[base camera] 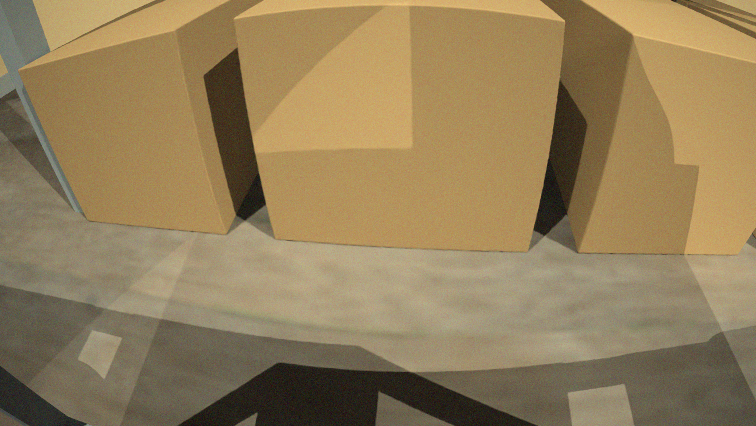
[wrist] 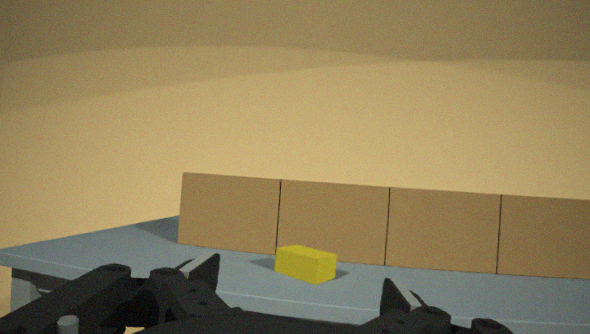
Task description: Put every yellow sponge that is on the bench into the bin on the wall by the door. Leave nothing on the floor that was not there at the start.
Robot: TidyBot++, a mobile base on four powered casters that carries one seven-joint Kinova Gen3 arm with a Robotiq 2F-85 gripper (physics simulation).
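Frame: origin at the arm's base, x right, y ahead, z up, level; millimetres.
Where they show: gripper, fingertip midpoint: (wrist: 298, 284).
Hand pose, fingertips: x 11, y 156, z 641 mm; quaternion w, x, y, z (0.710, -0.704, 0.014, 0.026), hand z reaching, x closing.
Note:
Each offset is from my fingertips to the top centre of the thing. "*": to the spot under its first point. Level surfaces: height alone.
A yellow sponge @[dz -79, dx -8, dy +423 mm] (wrist: 306, 265) lies on the blue-grey bench @[dz -123 mm] (wrist: 90, 245) in the wrist view, in front of the row of brown boxes. My gripper (wrist: 298, 284) is open, with its two fingertips wide apart at the bottom of the wrist view. The sponge shows between and beyond the fingertips, and nothing is held. The bin on the wall and the door do not show in either view.
A row of several brown boxes @[dz +57, dx +46, dy +604 mm] (wrist: 332, 222) stands along the back of the bench before the wall (wrist: 300, 125). In the base camera view, large tan boxes @[* dz -966, dx -27, dy +293 mm] (base camera: 396, 195) stand on the floor @[dz -1038 mm] (base camera: 370, 296) close in front, beside a grey-blue bench leg @[* dz -901, dx -562, dy +342 mm] (base camera: 47, 145) at the left.

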